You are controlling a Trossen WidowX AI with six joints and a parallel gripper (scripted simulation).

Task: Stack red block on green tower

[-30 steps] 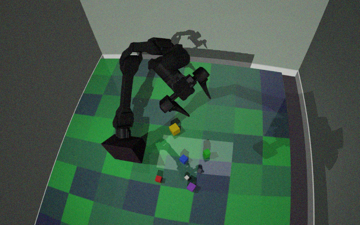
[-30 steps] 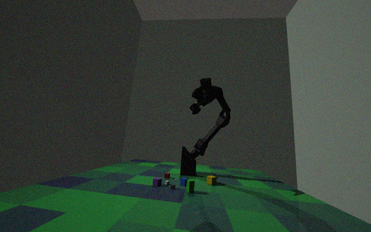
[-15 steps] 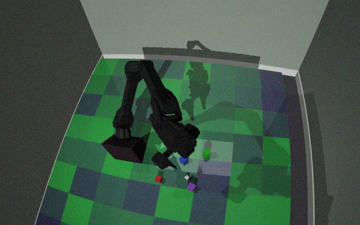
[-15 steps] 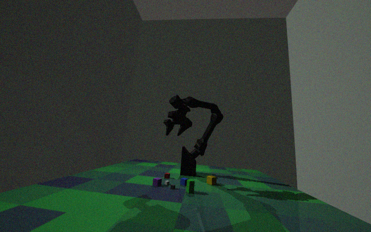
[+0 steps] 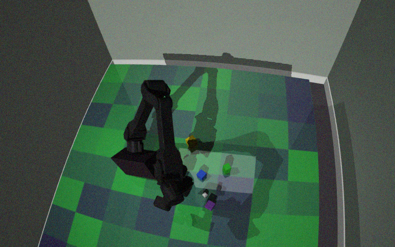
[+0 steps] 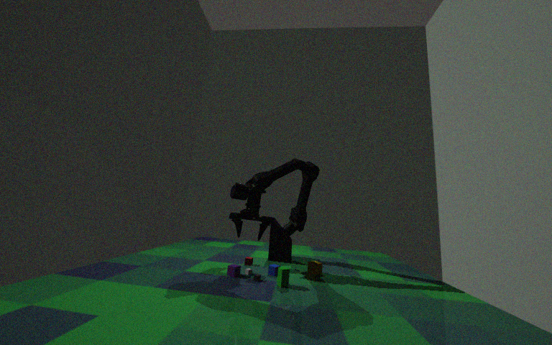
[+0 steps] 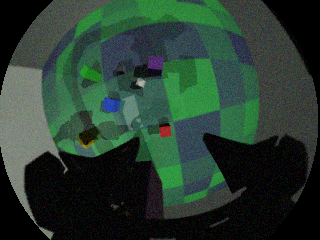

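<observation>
Now: gripper tip 2 cm past the red block, 1 cm to the right of it and 9 cm above it. Round my gripper tip: purple block (14 cm ahead, 2 cm to the right, 9 cm below); blue block (9 cm ahead, 12 cm to the left, 9 cm below); small white block (11 cm ahead, 3 cm to the left, 10 cm below).
</observation>
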